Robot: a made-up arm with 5 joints. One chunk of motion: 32 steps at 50 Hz.
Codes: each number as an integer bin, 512 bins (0 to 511) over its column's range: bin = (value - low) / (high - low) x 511, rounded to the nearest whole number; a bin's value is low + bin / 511 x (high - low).
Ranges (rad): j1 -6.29..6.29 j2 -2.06..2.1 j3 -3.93..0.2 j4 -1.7..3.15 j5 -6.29..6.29
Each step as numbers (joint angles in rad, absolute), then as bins.
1 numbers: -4.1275 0.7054 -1.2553 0.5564 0.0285
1 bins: 88 340 331 238 257
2 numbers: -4.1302 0.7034 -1.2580 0.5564 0.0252
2 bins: 88 339 331 238 257
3 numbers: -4.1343 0.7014 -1.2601 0.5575 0.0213
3 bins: 88 339 330 238 256
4 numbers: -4.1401 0.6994 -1.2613 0.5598 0.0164
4 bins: 87 339 330 238 256
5 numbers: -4.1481 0.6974 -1.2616 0.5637 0.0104
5 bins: 87 339 330 239 256
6 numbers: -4.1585 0.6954 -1.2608 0.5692 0.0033
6 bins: 87 338 330 239 256
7 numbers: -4.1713 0.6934 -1.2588 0.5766 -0.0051
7 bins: 86 338 331 240 255
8 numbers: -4.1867 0.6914 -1.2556 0.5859 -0.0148
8 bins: 85 338 331 241 255
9 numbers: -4.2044 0.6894 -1.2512 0.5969 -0.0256
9 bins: 85 338 331 242 254
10 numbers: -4.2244 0.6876 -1.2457 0.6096 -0.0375
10 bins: 84 338 332 243 254
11 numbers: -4.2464 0.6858 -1.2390 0.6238 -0.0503
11 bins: 83 337 333 245 253
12 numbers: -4.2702 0.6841 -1.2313 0.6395 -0.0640
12 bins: 82 337 334 246 253
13 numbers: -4.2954 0.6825 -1.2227 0.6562 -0.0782
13 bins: 81 337 335 248 252
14 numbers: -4.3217 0.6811 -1.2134 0.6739 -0.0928
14 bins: 80 337 336 250 252
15 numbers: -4.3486 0.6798 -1.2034 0.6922 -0.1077
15 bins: 79 337 337 252 251
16 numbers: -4.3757 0.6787 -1.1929 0.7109 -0.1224
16 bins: 78 336 339 254 251
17 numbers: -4.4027 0.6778 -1.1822 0.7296 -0.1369
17 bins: 77 336 340 256 250
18 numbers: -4.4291 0.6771 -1.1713 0.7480 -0.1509
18 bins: 76 336 341 258 249
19 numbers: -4.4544 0.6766 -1.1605 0.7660 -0.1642
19 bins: 75 336 343 260 249
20 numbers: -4.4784 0.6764 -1.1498 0.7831 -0.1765
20 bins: 74 336 344 262 248
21 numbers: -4.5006 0.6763 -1.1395 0.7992 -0.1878
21 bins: 73 336 345 263 248
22 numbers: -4.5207 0.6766 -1.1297 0.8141 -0.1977
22 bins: 72 336 346 265 247
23 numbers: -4.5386 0.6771 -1.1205 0.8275 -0.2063
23 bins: 71 336 348 266 247
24 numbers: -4.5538 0.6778 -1.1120 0.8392 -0.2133
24 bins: 71 336 349 268 247
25 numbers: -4.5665 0.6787 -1.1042 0.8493 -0.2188
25 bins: 70 336 350 269 247
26 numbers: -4.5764 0.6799 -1.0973 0.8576 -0.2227
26 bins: 70 337 350 269 246
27 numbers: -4.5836 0.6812 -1.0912 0.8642 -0.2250
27 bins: 69 337 351 270 246
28 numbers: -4.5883 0.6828 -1.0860 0.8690 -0.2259
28 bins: 69 337 352 271 246
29 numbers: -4.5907 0.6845 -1.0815 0.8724 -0.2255
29 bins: 69 337 352 271 246
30 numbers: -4.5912 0.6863 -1.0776 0.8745 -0.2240
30 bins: 69 337 353 271 246
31 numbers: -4.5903 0.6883 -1.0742 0.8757 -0.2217
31 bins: 69 338 353 271 246
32 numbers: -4.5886 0.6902 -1.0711 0.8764 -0.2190
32 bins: 69 338 354 271 247
